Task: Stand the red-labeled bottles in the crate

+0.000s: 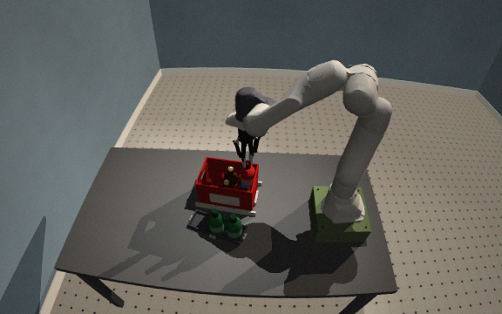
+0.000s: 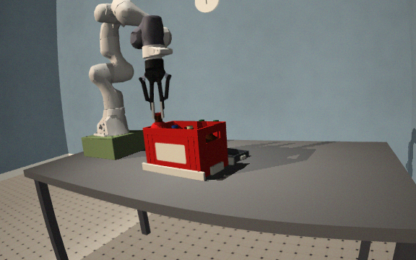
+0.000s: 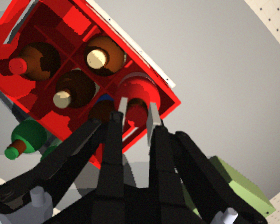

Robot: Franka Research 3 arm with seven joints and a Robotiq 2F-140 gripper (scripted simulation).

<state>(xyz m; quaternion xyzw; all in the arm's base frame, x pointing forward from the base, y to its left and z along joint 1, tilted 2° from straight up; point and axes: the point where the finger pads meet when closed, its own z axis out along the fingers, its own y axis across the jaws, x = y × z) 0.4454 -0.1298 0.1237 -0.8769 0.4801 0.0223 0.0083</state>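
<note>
My hand is 90 mm above the red-labeled bottle. Round my hand: red crate: 90 mm ahead, 40 mm to the left, 160 mm below.
</note>
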